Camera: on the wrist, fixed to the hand. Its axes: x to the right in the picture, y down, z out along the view.
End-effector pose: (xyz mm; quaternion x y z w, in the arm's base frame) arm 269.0 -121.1 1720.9 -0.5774 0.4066 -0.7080 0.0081
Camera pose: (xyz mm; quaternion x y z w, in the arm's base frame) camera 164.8 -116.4 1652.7 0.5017 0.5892 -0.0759 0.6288
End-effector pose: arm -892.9 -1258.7 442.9 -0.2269 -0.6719 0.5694 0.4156
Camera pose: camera -822.0 -1204.4 356.0 0.7587 -0.2691 -0.3694 0.4642
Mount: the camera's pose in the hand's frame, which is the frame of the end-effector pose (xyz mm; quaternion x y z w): -22.9 84.5 -88.7 -0.0192 0.1481 0.9887 0.0087
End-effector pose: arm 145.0 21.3 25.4 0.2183 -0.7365 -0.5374 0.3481
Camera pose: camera 230.9 8.1 114.7 -0.6534 -0.1604 0.3577 0.6476
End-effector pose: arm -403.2 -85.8 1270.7 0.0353 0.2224 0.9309 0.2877
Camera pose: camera -445.3 -195.5 1229.1 -0.0768 0.0082 -0.3021 0.9502
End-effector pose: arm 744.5 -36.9 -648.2 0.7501 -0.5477 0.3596 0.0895
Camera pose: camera 627.2 -5.2 -620.4 0.5900 0.7401 -0.1922 0.2593
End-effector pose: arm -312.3 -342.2 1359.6 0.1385 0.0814 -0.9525 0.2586
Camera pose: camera -230.1 -383.4 1275.4 0.2178 -0.0796 0.2695 0.9347
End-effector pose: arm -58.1 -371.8 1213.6 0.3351 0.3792 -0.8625 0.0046
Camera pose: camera 32.8 -379.3 1128.6 0.5055 -0.3108 0.0540 0.8031
